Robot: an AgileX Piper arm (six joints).
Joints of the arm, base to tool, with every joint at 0 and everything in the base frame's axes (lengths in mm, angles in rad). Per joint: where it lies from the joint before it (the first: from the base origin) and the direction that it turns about. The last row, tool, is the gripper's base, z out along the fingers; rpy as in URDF.
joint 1: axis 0 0 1 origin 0 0 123
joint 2: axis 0 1 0 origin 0 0 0
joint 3: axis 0 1 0 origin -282.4 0 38.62
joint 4: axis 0.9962 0 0.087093 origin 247.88 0 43.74
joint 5: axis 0 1 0 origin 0 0 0
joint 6: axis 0.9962 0 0.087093 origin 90.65 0 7.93
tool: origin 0 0 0 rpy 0 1.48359 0
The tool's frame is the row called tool.
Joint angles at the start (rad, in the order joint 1, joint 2, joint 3, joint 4, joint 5, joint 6):
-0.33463, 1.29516, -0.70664, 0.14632, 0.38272, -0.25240
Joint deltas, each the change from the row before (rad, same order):
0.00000, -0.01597, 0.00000, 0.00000, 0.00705, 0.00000
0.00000, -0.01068, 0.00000, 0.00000, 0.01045, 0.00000
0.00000, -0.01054, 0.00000, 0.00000, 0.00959, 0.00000
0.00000, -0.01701, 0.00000, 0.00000, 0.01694, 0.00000
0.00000, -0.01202, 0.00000, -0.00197, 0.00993, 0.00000
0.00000, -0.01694, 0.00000, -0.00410, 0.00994, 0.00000
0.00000, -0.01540, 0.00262, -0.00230, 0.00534, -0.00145
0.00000, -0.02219, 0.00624, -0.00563, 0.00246, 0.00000
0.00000, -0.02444, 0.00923, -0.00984, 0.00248, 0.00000
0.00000, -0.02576, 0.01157, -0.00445, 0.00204, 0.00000
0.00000, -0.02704, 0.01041, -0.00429, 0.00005, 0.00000
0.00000, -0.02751, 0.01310, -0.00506, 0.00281, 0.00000
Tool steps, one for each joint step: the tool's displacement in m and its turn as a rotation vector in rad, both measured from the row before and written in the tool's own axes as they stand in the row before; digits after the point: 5 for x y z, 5 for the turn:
-0.00053, 0.00026, -0.00418, 0.00010, -0.00901, -0.00088
0.00017, 0.00030, -0.00280, -0.00136, -0.00047, -0.00060
0.00013, 0.00029, -0.00276, -0.00116, -0.00116, -0.00061
0.00039, 0.00051, -0.00444, -0.00222, -0.00046, -0.00101
0.00016, 0.00025, -0.00313, -0.00024, -0.00209, -0.00252
-0.00007, 0.00022, -0.00441, 0.00130, -0.00672, -0.00473
0.00044, 0.00025, -0.00366, 0.00125, -0.00723, -0.00429
0.00099, 0.00023, -0.00493, 0.00387, -0.01278, -0.00600
0.00186, 0.00018, -0.00507, 0.00568, -0.01155, -0.00969
0.00245, 0.00047, -0.00502, 0.00345, -0.01155, -0.00474
0.00191, 0.00040, -0.00542, 0.00431, -0.01590, -0.00470
0.00299, 0.00054, -0.00509, 0.00368, -0.01094, -0.00524

